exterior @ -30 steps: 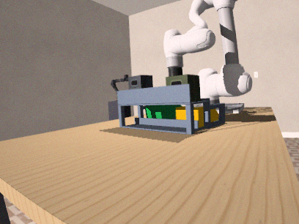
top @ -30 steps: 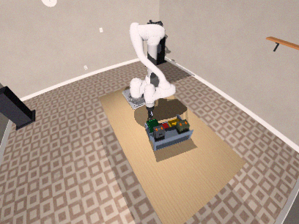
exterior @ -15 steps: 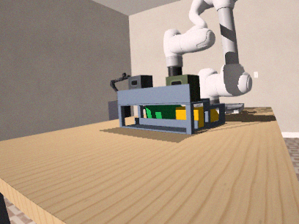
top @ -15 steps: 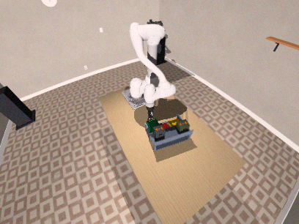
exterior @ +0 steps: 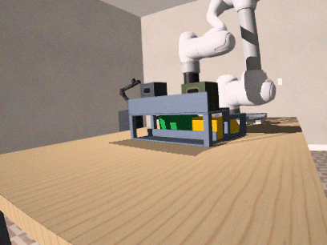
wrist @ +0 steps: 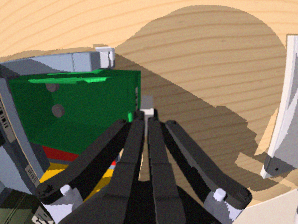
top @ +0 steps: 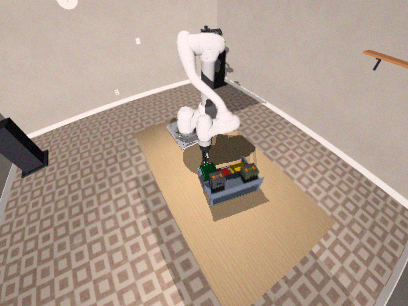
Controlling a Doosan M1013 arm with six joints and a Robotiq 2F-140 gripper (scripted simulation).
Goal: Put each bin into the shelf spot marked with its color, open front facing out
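My hand is 10 cm short of the green bin, 3 cm to the left of it and 1 cm above it. From my hand the other things lie so: dark box 24 cm ahead, 8 cm to the right, 10 cm above; yellow bin 22 cm ahead, 17 cm to the left, 2 cm below.
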